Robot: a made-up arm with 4 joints. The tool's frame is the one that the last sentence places.
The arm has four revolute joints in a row. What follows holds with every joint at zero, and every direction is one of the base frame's. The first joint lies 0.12 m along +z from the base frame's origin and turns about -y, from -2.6 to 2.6 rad. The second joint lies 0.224 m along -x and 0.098 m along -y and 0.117 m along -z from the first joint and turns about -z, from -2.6 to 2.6 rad. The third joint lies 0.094 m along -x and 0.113 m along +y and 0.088 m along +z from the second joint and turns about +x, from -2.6 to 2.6 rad. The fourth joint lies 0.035 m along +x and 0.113 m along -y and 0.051 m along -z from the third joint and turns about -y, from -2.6 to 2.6 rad. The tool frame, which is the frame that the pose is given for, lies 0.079 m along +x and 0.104 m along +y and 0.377 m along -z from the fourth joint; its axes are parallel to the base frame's.
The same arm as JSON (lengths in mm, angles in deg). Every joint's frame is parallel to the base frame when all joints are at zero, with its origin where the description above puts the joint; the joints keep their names.
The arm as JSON. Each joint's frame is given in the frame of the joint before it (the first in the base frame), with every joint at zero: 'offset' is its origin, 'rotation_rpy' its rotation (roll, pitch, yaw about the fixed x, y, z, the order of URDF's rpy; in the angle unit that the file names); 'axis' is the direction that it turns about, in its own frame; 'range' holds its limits. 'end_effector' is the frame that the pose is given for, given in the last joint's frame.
{"length_unit": "mm", "angle_unit": "deg", "chain": [{"id": "joint 1", "offset": [0.0, 0.0, 120.0], "rotation_rpy": [0.0, 0.0, 0.0], "axis": [0.0, -1.0, 0.0], "range": [-148.97, 148.97]}, {"id": "joint 2", "offset": [-224.0, -98.0, -117.0], "rotation_rpy": [0.0, 0.0, 0.0], "axis": [0.0, 0.0, -1.0], "range": [-148.97, 148.97]}, {"id": "joint 3", "offset": [-94.0, 113.0, 88.0], "rotation_rpy": [0.0, 0.0, 0.0], "axis": [1.0, 0.0, 0.0], "range": [-148.97, 148.97]}, {"id": "joint 4", "offset": [35.0, -113.0, -51.0], "rotation_rpy": [0.0, 0.0, 0.0], "axis": [0.0, -1.0, 0.0], "range": [-148.97, 148.97]}], "end_effector": {"offset": [79.0, 104.0, -377.0], "rotation_rpy": [0.0, 0.0, 0.0]}}
